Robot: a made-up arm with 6 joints.
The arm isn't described. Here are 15 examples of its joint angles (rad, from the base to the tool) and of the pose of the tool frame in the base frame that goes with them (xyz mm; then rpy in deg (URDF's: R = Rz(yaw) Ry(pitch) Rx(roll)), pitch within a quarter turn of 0, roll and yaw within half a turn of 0).
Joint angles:
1: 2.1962 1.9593 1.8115 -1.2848 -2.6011 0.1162
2: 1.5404 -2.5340 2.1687 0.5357 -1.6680 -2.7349
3: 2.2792 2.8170 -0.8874 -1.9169 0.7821 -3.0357
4: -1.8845 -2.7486 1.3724 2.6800 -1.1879 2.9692
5: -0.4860 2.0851 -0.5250 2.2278 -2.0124 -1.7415
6: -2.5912 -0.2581 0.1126 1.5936 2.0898 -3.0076
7: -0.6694 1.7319 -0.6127 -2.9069 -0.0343 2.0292
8: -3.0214 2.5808 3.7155 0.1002 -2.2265 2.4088
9: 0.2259 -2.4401 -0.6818 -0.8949 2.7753 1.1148
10: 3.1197 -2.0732 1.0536 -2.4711 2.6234 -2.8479
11: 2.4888 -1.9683 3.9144 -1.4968 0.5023 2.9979
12: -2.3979 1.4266 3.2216 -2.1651 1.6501 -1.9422
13: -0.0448 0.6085 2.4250 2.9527 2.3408 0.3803
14: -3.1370 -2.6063 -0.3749 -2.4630 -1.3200 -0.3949
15: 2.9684 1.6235 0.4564 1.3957 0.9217 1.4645
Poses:
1: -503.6 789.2 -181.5 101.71 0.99 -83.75
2: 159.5 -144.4 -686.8 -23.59 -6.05 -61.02
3: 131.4 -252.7 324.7 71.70 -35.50 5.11
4: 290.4 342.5 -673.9 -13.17 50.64 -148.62
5: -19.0 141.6 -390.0 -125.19 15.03 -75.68
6: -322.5 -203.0 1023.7 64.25 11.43 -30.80
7: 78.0 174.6 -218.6 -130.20 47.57 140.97
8: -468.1 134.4 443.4 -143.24 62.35 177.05
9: -193.3 -166.7 541.7 147.03 73.55 -86.42
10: 942.9 -169.9 172.2 25.26 -22.04 159.35
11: -70.5 71.6 -323.1 -96.84 17.99 112.28
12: -238.6 -364.4 911.9 -58.09 -2.69 166.83
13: 60.5 184.6 1138.9 155.18 30.25 6.41
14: 476.9 -146.1 434.0 -0.93 15.47 -38.85
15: -791.9 172.2 -253.6 -110.46 30.09 -124.88
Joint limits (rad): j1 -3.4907..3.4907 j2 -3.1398..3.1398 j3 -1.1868..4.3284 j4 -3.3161..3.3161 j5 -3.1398..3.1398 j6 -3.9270..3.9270
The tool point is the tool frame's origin. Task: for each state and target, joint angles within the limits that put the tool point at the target. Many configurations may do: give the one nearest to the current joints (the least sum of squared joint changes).
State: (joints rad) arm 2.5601 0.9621 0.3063 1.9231 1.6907 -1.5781
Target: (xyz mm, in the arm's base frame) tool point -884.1 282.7 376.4
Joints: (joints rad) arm 2.7568 0.8997 0.4227 1.9463 1.6907 -1.5781
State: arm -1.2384 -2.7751 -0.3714 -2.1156 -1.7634 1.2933
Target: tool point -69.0 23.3 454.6
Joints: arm -0.9250 -3.1378 -1.1690 -1.3534 -1.7634 1.2933
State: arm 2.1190 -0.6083 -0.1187 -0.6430 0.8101 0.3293
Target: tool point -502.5 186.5 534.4
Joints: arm 3.0111 -0.2011 -0.1236 -0.8924 0.8101 0.3293
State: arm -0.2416 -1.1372 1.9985 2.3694 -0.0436 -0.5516
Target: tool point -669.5 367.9 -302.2
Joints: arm -0.3308 -1.6780 2.1924 2.3255 -0.0436 -0.5516
